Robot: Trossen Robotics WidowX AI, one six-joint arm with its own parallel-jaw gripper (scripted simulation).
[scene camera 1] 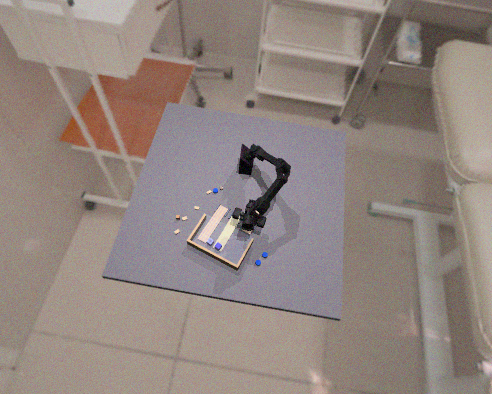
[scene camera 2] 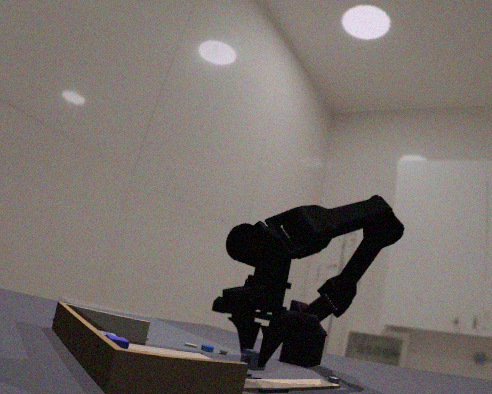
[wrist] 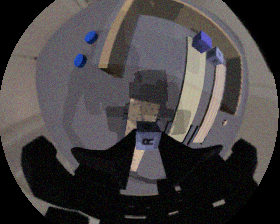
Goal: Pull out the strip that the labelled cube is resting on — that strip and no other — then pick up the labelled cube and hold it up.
In view: my gripper (scene camera 2: pixel 252 364) and a pale strip (wrist: pixel 143 111).
My gripper also shows in the wrist view (wrist: pixel 146 131).
